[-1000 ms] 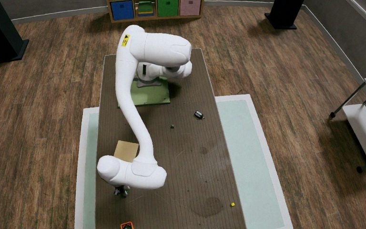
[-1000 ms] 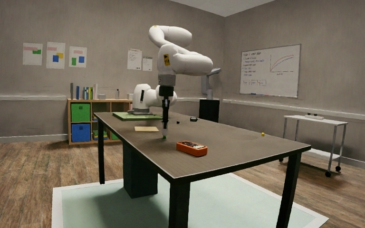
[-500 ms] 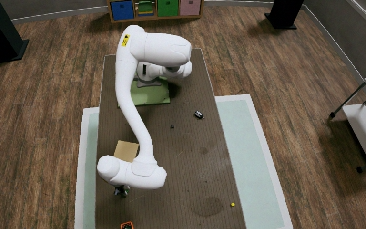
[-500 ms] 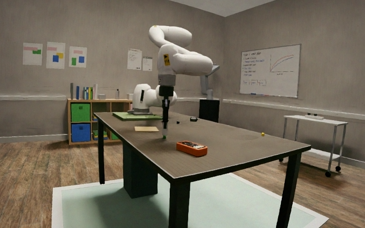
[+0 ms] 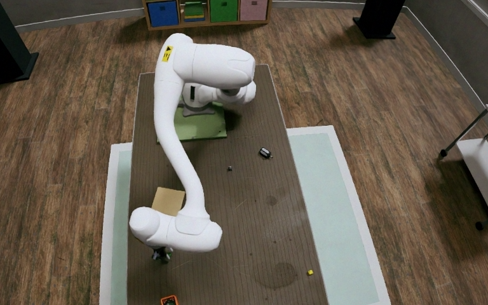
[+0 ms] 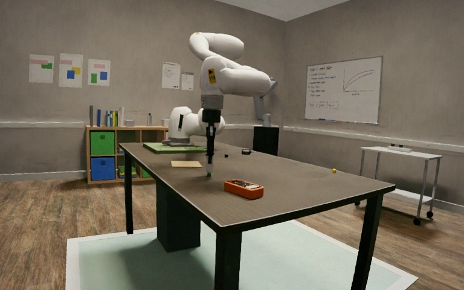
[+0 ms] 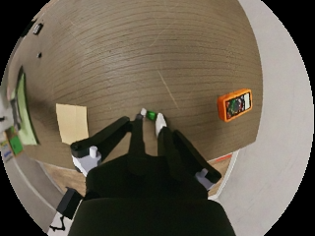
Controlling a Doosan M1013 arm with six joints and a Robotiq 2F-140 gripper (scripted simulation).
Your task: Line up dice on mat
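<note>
The green die lies 50 mm below my hand. The rest, counted from my hand: small dark die (400 mm behind, 330 mm to the left, 50 mm below); then yellow die (180 mm ahead, 600 mm to the left, 50 mm below); then mat (260 mm behind, 10 mm to the left, 50 mm below).
</note>
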